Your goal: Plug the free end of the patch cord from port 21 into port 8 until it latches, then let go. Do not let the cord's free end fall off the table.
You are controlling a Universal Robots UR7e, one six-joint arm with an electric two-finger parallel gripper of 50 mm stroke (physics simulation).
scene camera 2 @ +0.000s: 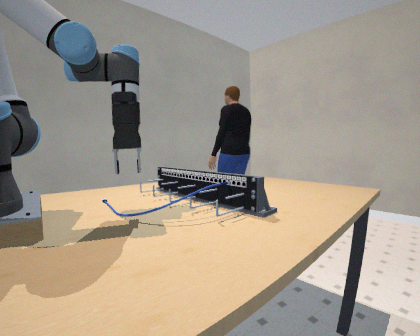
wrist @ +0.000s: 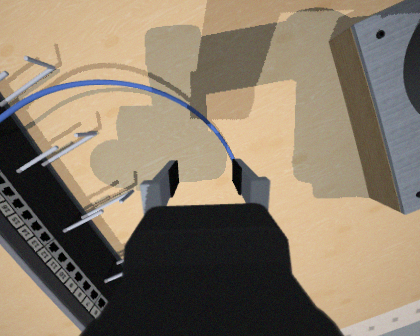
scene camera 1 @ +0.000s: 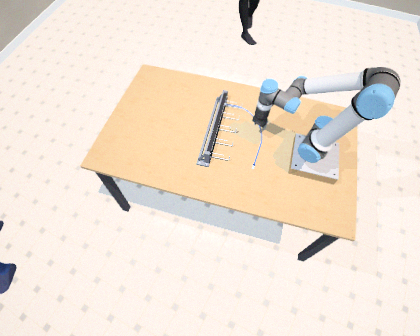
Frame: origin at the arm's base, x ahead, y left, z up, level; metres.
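Seen in the pictures: gripper, fingertip midpoint: (scene camera 2: 128, 173) (wrist: 205, 170) (scene camera 1: 259, 126).
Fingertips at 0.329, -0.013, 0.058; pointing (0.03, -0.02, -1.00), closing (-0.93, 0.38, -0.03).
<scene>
A point is followed by its place in that frame, as x, y, z.
The blue patch cord (scene camera 1: 261, 145) @(0.296, 0.035, -0.049) (scene camera 2: 150, 212) @(0.345, -0.111, -0.027) (wrist: 110, 84) @(0.397, -0.138, -0.003) runs from a port near one end of the black patch panel (scene camera 1: 215, 130) @(0.560, 0.081, 0.044) (scene camera 2: 200, 192) @(0.501, -0.103, -0.002) (wrist: 50, 200) @(0.562, -0.045, -0.013) in an arc over the table. Its free end (scene camera 1: 253, 166) (scene camera 2: 105, 201) shows in both scene views, to the robot's side of the panel; in the wrist view it is hidden behind the gripper. My gripper (scene camera 1: 259, 125) @(0.329, -0.013, 0.058) (scene camera 2: 128, 173) @(0.329, -0.013, 0.058) (wrist: 205, 170) @(0.329, -0.013, 0.058) is open and empty, pointing down, high above the table. In the wrist view the cord passes behind the right finger. The small port labels are hard to read; port 8 seems to be near the lower end of the visible row.
Thin metal guide bars (scene camera 1: 225, 144) @(0.492, 0.100, -0.038) (scene camera 2: 217, 208) @(0.472, -0.207, -0.021) (wrist: 32, 86) @(0.514, -0.199, -0.039) stick out from the panel's front toward the robot. The robot's base block (scene camera 1: 315, 173) @(-0.025, 0.162, 0.008) (scene camera 2: 20, 231) @(0.075, -0.089, -0.031) (wrist: 362, 107) @(0.111, 0.009, -0.026) stands on the table (scene camera 1: 165, 145) @(0.826, 0.202, -0.055) (scene camera 2: 225, 265) @(0.348, -0.365, -0.055). A person (scene camera 1: 246, 22) (scene camera 2: 235, 127) stands beyond the table.
</scene>
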